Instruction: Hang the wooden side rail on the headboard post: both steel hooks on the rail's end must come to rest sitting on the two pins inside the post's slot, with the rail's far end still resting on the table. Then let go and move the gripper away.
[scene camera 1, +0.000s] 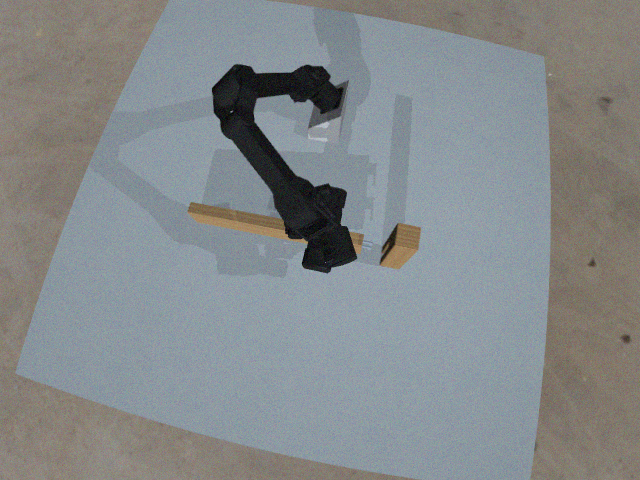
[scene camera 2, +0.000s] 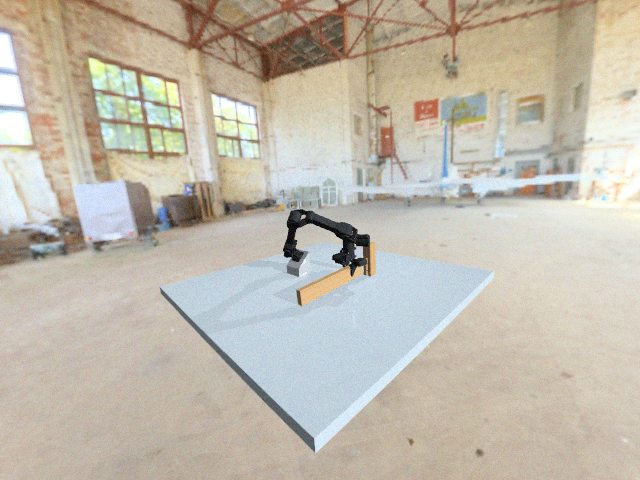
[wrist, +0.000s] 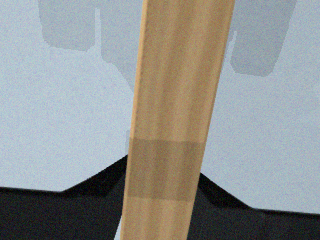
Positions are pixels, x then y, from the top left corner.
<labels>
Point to a headboard post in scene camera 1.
402, 244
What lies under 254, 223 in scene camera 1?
A wooden side rail.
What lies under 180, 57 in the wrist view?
A wooden side rail.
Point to my gripper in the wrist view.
At 155, 160
</labels>
